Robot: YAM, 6 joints.
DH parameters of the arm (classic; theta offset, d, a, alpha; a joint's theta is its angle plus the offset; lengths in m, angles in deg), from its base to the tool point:
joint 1: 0 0.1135 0.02 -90
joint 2: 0 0 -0.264 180
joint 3: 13.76 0 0.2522 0
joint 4: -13.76 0 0.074 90
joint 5: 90 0 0 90
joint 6: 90 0.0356 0 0
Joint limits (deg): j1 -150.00..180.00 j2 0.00..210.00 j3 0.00..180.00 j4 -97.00..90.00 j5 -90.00..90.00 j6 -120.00..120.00
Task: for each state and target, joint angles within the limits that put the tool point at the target. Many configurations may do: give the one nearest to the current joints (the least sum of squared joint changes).
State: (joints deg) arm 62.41 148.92 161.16 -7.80 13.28 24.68
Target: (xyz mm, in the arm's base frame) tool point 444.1 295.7 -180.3
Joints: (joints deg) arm 34.61 190.59 140.49 -11.97 14.44 24.68
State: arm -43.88 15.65 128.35 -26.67 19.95 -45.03
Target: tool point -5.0 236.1 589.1
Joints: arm -90.69 30.53 123.33 -26.25 12.75 -45.03
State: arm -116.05 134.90 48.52 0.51 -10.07 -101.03
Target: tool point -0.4 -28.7 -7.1
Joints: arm -111.17 138.71 10.20 -14.05 -16.30 -101.03
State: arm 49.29 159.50 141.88 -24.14 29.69 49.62
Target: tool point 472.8 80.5 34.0
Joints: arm 11.99 149.07 109.04 -46.32 33.19 49.62
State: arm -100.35 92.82 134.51 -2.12 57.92 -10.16
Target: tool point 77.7 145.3 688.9
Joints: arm -128.23 63.01 152.58 3.04 54.19 -10.16
